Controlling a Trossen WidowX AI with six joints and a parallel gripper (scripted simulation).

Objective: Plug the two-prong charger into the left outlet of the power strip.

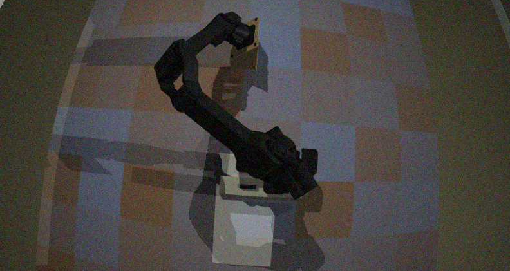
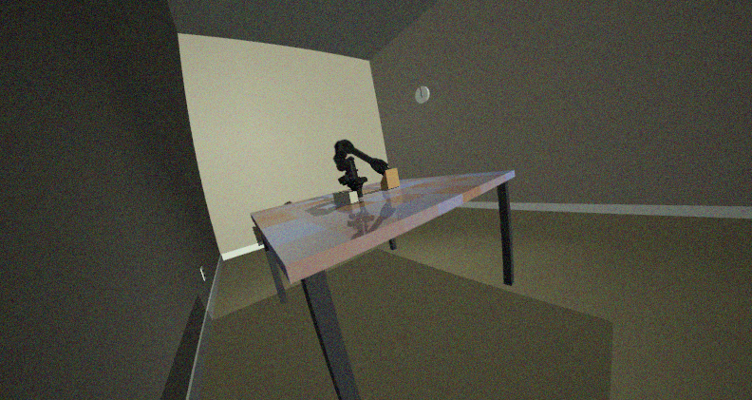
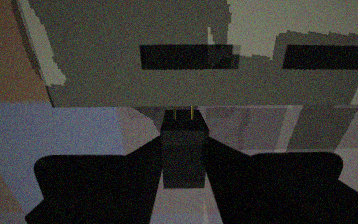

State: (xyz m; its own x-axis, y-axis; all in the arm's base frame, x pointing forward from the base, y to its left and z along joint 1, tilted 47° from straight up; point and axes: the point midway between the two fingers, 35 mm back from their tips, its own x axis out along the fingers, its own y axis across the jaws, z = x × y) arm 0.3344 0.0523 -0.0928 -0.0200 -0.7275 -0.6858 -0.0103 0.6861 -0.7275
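Now: gripper tip 20 mm short of the dark two-prong charger and 10 mm below it.
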